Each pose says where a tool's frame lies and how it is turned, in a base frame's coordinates. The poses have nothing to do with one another.
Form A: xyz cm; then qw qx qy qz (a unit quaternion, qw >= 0).
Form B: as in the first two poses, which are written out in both.
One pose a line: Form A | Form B
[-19.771 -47.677 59.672 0.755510 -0.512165 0.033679 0.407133] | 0.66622 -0.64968 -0.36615 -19.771; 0.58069 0.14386 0.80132 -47.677; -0.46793 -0.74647 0.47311 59.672; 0 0 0 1
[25.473 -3.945 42.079 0.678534 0.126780 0.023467 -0.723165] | -0.04704 0.98733 -0.15152 25.473; -0.97543 -0.07808 -0.20599 -3.945; -0.21521 0.13811 0.96675 42.079; 0 0 0 1
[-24.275 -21.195 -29.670 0.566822 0.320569 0.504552 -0.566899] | -0.15190 0.96615 0.20852 -24.275; -0.31917 0.15172 -0.93547 -21.195; -0.93544 -0.20865 0.28532 -29.670; 0 0 0 1
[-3.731 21.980 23.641 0.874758 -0.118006 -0.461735 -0.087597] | 0.55825 0.26223 -0.78714 -3.731; -0.04428 0.95680 0.28735 21.980; 0.82849 -0.12556 0.54575 23.641; 0 0 0 1
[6.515 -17.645 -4.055 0.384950 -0.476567 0.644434 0.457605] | -0.24939 -0.96654 0.05999 6.515; -0.26192 0.12696 0.95670 -17.645; -0.93231 0.22288 -0.28482 -4.055; 0 0 0 1
